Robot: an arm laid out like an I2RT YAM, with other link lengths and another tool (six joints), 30 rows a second.
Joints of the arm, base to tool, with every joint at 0 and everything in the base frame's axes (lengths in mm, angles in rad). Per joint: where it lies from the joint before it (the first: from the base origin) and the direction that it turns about. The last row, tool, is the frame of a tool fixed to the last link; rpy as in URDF.
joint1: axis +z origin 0 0 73.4
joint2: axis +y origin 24.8 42 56.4
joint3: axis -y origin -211.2 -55 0
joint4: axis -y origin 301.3 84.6 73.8
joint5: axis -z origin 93.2 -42.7 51
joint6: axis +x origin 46.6 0 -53.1
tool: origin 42 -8 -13 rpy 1.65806 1.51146 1.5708
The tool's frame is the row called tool.
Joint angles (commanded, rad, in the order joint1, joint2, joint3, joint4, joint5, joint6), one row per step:
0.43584 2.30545 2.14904 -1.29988 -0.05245 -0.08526
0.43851 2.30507 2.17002 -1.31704 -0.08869 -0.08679
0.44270 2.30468 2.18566 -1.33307 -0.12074 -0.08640
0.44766 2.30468 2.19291 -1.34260 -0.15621 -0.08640
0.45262 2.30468 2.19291 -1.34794 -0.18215 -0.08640
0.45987 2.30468 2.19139 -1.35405 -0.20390 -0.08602
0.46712 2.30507 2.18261 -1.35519 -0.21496 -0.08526
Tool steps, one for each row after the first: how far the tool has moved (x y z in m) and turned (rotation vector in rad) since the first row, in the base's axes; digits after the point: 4 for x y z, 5 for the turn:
-0.0019 0.0041 0.0066 0.03427 0.01126 0.00840
-0.0046 0.0082 0.0116 0.06310 0.02490 0.01593
-0.0078 0.0128 0.0139 0.09393 0.04217 0.02489
-0.0109 0.0165 0.0140 0.11485 0.05830 0.03248
-0.0147 0.0207 0.0137 0.13090 0.07502 0.04121
-0.0183 0.0239 0.0109 0.13615 0.08971 0.04805

